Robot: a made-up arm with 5 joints. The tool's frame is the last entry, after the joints. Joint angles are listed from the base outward. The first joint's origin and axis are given. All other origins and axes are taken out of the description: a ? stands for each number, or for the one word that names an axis. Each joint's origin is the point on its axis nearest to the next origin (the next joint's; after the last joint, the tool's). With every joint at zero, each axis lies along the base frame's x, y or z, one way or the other. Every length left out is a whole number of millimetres.
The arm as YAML. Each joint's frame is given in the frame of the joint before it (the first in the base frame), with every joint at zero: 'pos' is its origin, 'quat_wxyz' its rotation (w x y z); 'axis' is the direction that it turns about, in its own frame. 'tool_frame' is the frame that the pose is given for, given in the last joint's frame.
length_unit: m
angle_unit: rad
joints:
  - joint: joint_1
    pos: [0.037, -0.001, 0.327]
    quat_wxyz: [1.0, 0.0, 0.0, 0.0]
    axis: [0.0, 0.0, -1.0]
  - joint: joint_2
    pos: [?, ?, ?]
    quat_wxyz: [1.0, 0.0, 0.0, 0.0]
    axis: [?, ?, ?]
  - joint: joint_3
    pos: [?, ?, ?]
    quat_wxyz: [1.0, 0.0, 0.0, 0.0]
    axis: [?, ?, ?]
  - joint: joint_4
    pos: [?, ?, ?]
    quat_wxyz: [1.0, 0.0, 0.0, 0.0]
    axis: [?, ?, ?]
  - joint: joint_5
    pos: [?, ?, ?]
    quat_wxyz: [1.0, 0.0, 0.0, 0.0]
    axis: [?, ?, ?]
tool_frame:
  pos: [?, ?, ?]
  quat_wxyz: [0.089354, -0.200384, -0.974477, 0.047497]
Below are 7 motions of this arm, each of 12 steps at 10 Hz.
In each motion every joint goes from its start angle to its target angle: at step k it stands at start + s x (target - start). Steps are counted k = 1, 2, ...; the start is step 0. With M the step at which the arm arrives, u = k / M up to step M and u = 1 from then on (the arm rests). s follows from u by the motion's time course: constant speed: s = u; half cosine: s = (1 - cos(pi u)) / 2; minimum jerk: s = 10 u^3 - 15 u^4 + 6 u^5.
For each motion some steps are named. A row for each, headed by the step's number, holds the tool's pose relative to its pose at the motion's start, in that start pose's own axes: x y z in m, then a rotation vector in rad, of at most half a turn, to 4 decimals.
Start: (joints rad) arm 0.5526 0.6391 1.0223 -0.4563 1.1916
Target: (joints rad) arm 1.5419 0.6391 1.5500 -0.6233 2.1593
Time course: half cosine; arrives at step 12
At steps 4, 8, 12:
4: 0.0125 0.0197 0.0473 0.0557 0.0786 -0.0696
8: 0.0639 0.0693 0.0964 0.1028 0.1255 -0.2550
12: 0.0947 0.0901 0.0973 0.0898 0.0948 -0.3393

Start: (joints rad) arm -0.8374 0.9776 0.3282 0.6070 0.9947
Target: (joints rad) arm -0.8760 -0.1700 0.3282 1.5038 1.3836
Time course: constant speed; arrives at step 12
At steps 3, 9, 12:
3: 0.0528 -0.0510 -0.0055 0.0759 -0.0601 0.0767
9: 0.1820 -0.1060 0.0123 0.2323 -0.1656 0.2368
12: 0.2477 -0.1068 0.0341 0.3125 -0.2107 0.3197

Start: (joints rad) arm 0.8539 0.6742 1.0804 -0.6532 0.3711
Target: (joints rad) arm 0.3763 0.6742 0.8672 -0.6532 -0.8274
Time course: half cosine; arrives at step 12
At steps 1, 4, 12:
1: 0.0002 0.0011 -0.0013 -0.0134 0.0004 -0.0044
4: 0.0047 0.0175 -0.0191 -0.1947 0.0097 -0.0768
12: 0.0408 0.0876 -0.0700 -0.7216 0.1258 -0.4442

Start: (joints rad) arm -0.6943 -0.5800 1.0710 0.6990 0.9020
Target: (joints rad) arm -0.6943 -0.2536 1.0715 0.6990 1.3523
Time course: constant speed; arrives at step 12
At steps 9, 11, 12:
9: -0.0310 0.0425 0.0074 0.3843 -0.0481 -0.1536
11: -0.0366 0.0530 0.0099 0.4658 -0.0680 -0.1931
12: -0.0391 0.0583 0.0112 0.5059 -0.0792 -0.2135

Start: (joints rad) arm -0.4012 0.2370 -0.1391 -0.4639 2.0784
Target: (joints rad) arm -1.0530 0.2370 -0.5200 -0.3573 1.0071
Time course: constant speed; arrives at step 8
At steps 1, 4, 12:
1: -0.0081 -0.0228 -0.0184 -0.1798 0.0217 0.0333
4: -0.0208 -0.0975 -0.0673 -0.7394 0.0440 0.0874
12: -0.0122 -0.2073 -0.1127 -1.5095 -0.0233 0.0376

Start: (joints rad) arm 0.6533 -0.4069 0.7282 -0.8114 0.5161
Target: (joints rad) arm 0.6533 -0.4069 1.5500 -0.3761 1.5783
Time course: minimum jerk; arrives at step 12
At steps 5, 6, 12:
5: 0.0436 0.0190 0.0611 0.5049 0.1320 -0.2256
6: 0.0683 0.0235 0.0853 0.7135 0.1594 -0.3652
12: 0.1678 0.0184 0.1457 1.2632 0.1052 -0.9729

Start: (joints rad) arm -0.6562 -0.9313 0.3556 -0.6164 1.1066
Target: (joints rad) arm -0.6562 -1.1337 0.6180 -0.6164 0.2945
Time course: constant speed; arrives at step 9
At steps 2, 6, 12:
2: 0.0043 0.0014 0.0032 -0.1585 0.0739 -0.0464
6: 0.0146 0.0049 0.0082 -0.4737 0.2278 -0.1355
12: 0.0235 0.0079 0.0105 -0.7087 0.3482 -0.1985

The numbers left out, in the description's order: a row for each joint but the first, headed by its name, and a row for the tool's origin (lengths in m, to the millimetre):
joint_2: xyz 0.052 -0.008 0.0, axis 0.0 1.0 0.0
joint_3: xyz 0.056 0.0 0.079, axis 0.0 1.0 0.0
joint_4: xyz 0.19 0.0 0.014, axis 0.0 1.0 0.0
joint_5: xyz 0.085 0.0 0.01, axis -1.0 0.0 0.0
tool: xyz 0.0 -0.016 -0.014

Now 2 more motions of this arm.
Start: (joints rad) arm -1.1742 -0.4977 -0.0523 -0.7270 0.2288
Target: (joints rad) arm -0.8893 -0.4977 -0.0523 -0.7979 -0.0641
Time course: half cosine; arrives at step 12
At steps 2, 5, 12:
2: -0.0017 -0.0041 0.0007 -0.0036 -0.0018 0.0062
5: -0.0090 -0.0227 0.0031 -0.0199 -0.0120 0.0325
12: -0.0217 -0.0619 0.0029 -0.0531 -0.0420 0.0768

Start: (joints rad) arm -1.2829 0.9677 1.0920 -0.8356 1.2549
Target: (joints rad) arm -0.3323 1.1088 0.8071 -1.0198 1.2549
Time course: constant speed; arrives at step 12
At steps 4, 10, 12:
4: -0.0135 -0.0058 0.0386 -0.2522 0.2066 0.0775
10: -0.0141 0.0053 0.1078 -0.5838 0.5627 0.2021
12: -0.0080 0.0150 0.1310 -0.6803 0.6935 0.2432

